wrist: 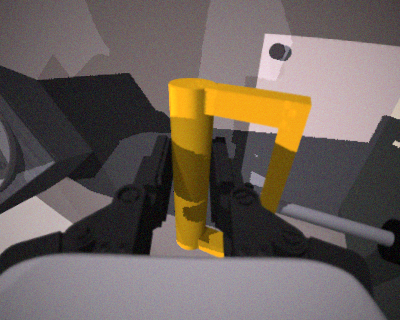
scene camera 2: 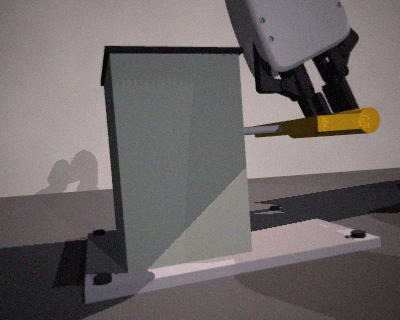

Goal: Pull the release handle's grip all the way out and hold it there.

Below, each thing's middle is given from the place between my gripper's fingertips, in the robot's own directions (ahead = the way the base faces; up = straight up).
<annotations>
Right now the pale base plate [scene camera 2: 279, 236] is 130 mm ahead of my hand, 30 mm to the left of it and 100 mm below it.
</annotations>
